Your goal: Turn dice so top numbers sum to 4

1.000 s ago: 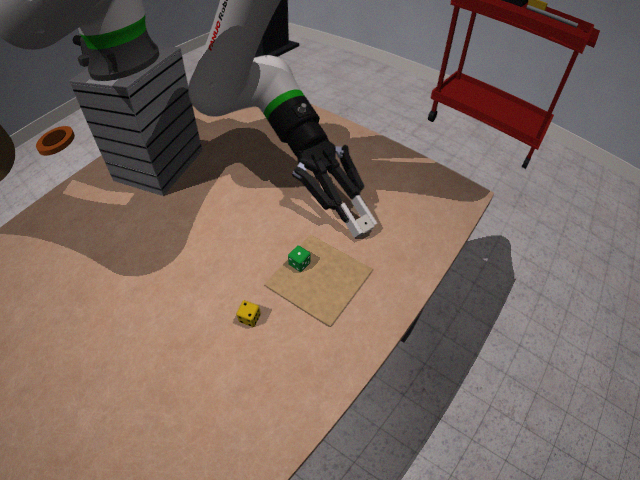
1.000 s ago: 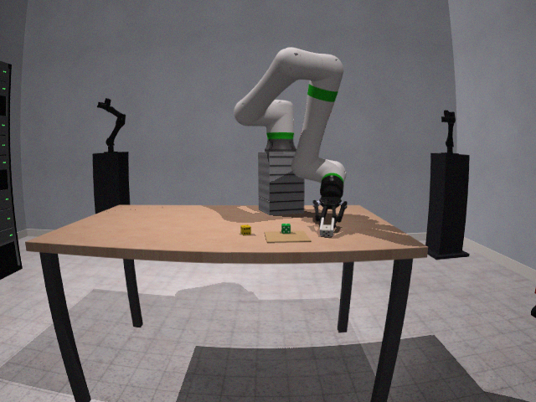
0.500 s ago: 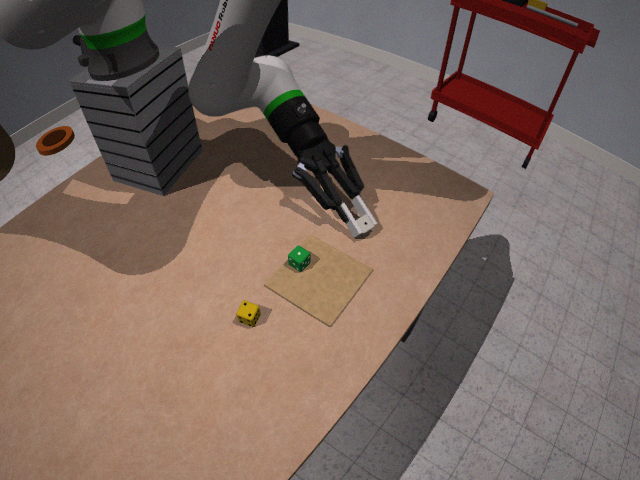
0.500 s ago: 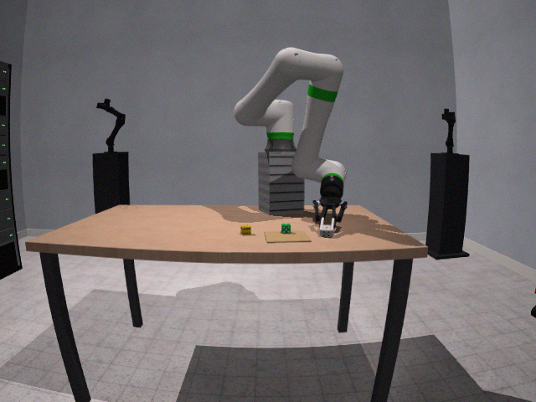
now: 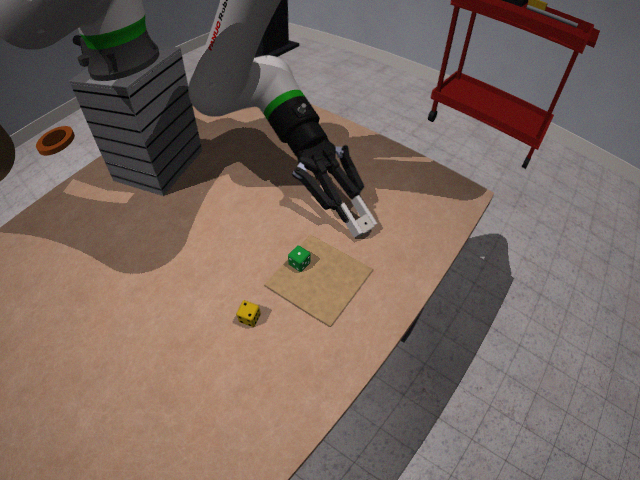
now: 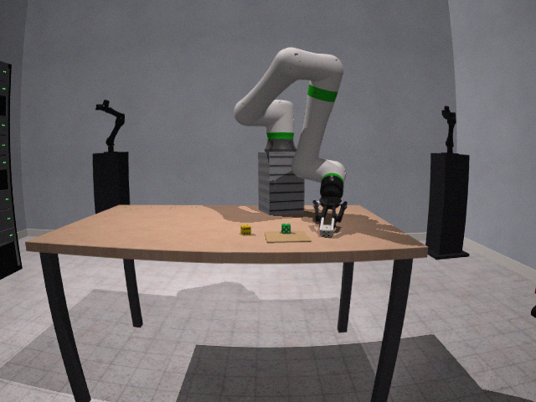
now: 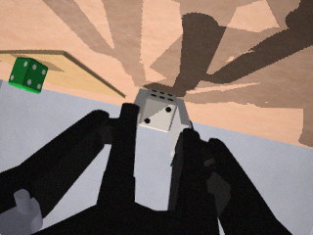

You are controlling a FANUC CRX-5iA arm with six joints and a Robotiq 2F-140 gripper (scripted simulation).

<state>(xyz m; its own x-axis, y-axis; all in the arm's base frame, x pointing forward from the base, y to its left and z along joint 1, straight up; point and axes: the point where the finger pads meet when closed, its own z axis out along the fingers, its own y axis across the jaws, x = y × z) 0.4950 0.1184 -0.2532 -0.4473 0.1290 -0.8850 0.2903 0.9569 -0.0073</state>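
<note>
My hand is 20 mm short of the white die, 10 mm to the left of it and 10 mm above it. Round my hand: green die (140 mm to the right, 30 mm behind, 10 mm below); yellow die (280 mm to the right, 30 mm behind, 10 mm below); tan mat (140 mm to the right, 30 mm below, 10 mm ahead).
</note>
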